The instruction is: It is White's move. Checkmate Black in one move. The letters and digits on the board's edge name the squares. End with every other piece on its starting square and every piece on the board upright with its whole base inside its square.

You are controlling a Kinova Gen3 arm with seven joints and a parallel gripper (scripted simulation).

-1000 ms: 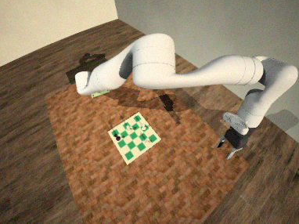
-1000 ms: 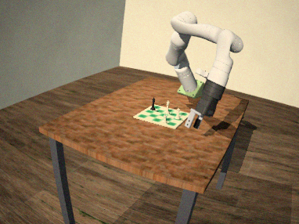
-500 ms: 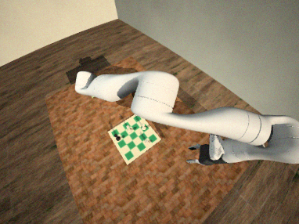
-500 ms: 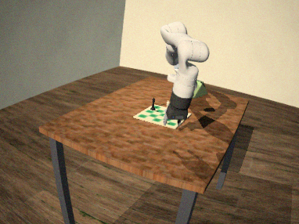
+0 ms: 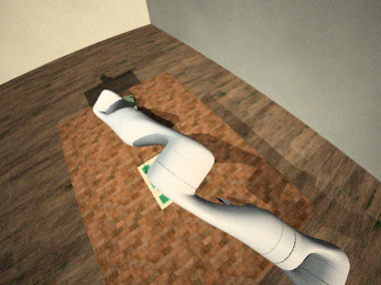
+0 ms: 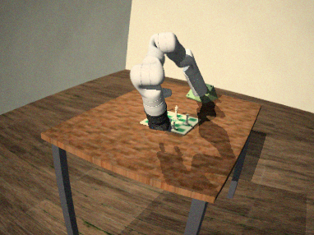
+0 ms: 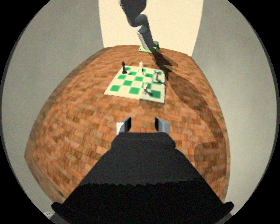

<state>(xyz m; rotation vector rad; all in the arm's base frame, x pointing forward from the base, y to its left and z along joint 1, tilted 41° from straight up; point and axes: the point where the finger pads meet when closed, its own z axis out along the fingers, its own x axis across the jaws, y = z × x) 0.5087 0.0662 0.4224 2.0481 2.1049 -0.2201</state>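
Right now my hand is 230 mm past the chessboard, 70 mm above it and 10 mm to the left of it. From my hand the other things lie so: black piece 290 mm behind, 80 mm to the right, 30 mm below.
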